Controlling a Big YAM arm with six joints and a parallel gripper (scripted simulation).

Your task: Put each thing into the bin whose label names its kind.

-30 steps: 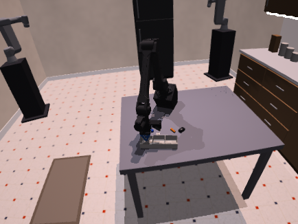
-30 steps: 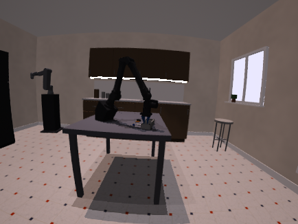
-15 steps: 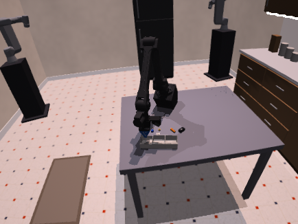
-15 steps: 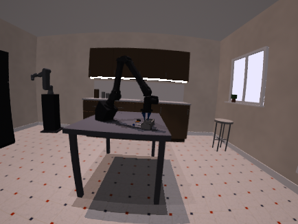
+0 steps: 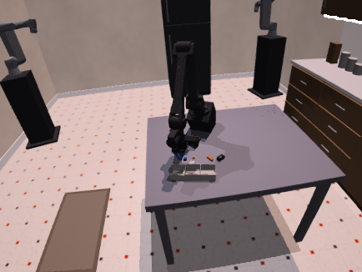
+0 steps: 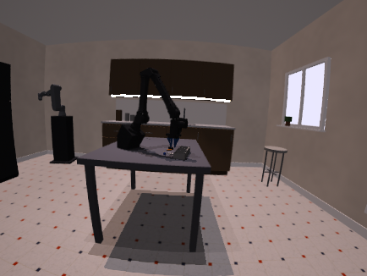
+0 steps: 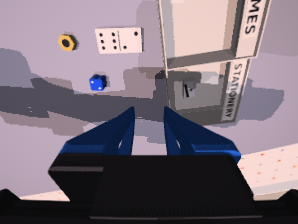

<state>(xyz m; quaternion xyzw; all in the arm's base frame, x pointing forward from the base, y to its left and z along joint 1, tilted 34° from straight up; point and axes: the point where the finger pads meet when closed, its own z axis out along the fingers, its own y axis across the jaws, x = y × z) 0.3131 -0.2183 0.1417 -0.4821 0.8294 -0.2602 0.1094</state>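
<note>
Right now the blue die is 60 mm behind my hand, 40 mm to the left of it and 70 mm below it. The rest, counted from my hand: white domino (60 mm to the left, 70 mm below); then small brass nut (50 mm behind, 100 mm to the left, 70 mm below); then orange cylinder (180 mm to the left, 70 mm below).
</note>
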